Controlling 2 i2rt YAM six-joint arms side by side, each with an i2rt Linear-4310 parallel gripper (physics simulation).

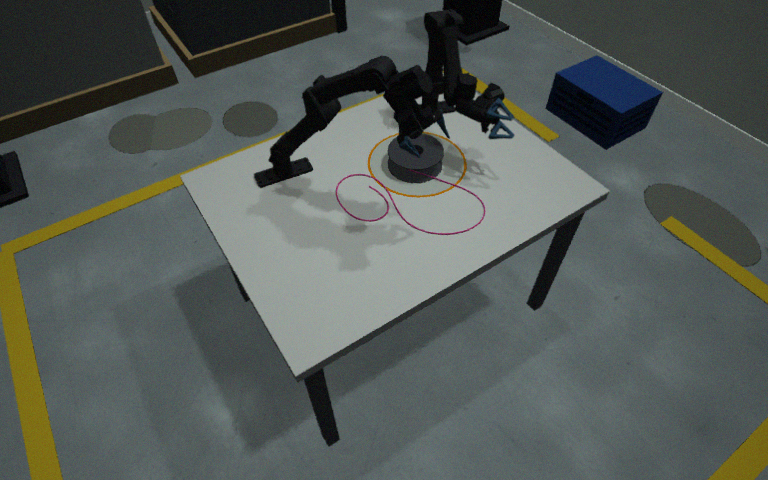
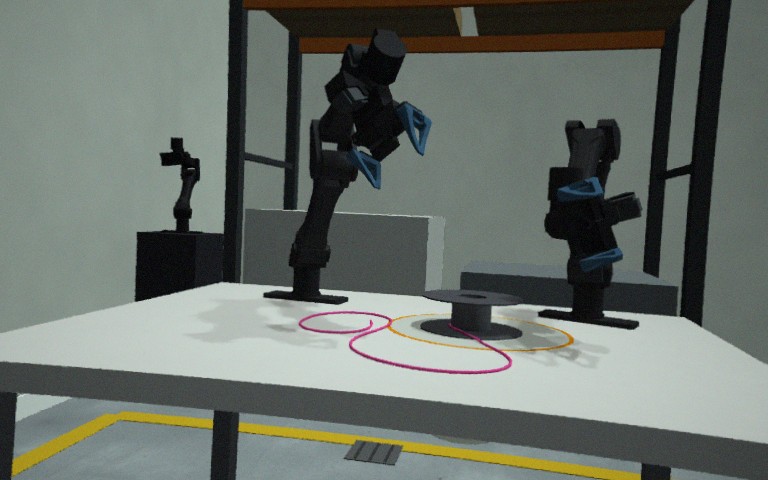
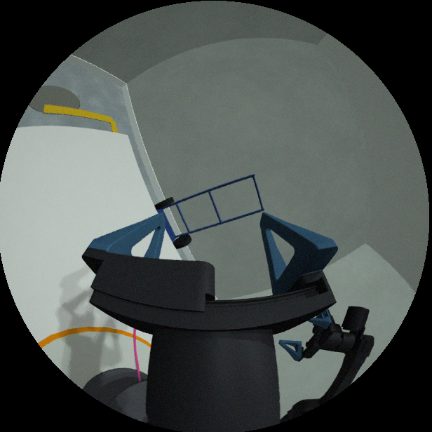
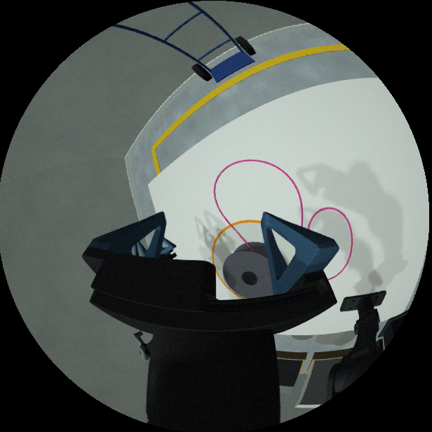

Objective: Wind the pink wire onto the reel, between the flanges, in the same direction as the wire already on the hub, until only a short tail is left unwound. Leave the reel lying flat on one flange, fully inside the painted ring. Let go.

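Places are measured from the left arm's base along level axes (x down, y ahead, z right), in centimetres.
Pixels of known places: left gripper, fingertip midpoint: (image 1: pixel 513 127) (image 2: pixel 608 225); right gripper, fingertip midpoint: (image 1: pixel 434 147) (image 2: pixel 398 171); left arm's base at its link origin: (image 2: pixel 586 321); right arm's base at its link origin: (image 1: pixel 283 173) (image 2: pixel 305 299).
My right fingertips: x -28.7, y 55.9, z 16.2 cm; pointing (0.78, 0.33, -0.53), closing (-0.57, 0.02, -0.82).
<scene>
Ahead of a thing's pixels: the offset from my right fingertips to its top centre. "spot": to the spot under its first point. Level surfaces: height alone.
A dark grey reel {dx +22.2, dy -25.7, dz -2.3 cm} (image 1: pixel 429 158) (image 2: pixel 471 316) (image 3: pixel 117 389) (image 4: pixel 237 274) lies flat on one flange inside the orange painted ring (image 1: pixel 419 196) (image 2: pixel 573 340) (image 3: pixel 92 329) (image 4: pixel 213 255). The pink wire {spot: dx +28.4, dy +1.5, dz -18.8 cm} (image 1: pixel 484 210) (image 2: pixel 453 371) (image 3: pixel 135 350) (image 4: pixel 250 160) comes off the hub and lies on the table in a large loop and a smaller one, its free end inside the smaller one. My right gripper (image 1: pixel 433 146) (image 2: pixel 400 170) (image 4: pixel 213 216) is open and empty, high above the table. My left gripper (image 1: pixel 512 127) (image 2: pixel 590 225) (image 3: pixel 212 217) is open and empty, raised beyond the ring.
The white table {dx +28.7 cm} (image 1: pixel 317 316) (image 2: pixel 169 362) carries both arm bases behind the wire and ring. Blue stacked crates (image 1: pixel 608 90) stand on the floor at the right. A rack with an orange beam (image 2: pixel 543 40) stands behind. A blue trolley (image 4: pixel 232 66) stands by the wall.
</scene>
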